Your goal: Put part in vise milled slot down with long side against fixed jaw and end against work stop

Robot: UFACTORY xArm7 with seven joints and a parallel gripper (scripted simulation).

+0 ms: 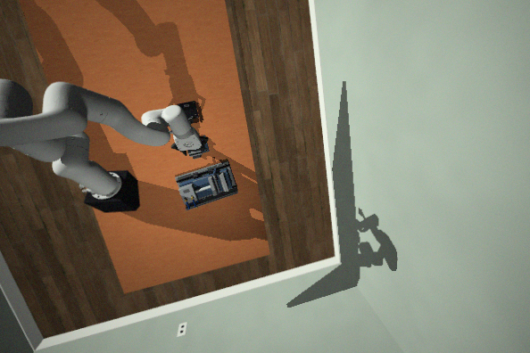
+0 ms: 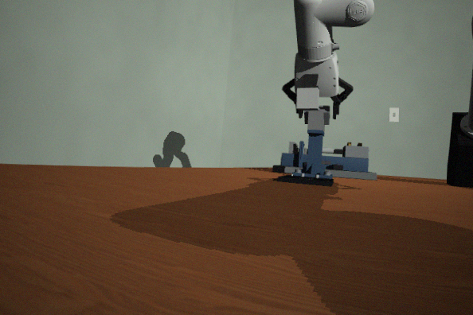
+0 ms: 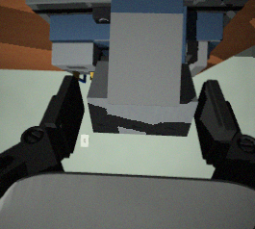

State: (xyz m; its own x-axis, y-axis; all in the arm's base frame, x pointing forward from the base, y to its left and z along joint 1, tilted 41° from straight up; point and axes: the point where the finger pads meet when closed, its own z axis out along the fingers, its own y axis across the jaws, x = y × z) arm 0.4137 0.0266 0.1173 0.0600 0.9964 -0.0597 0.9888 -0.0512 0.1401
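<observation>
Right now the grey part is 1 cm to the right of my hand. Also, from my hand: blue upright (10 cm below, 1 cm to the right); then dark infeed plate (18 cm to the left, 16 cm below, 2 cm behind); then work stop (18 cm to the right, 7 cm below, 7 cm ahead).
</observation>
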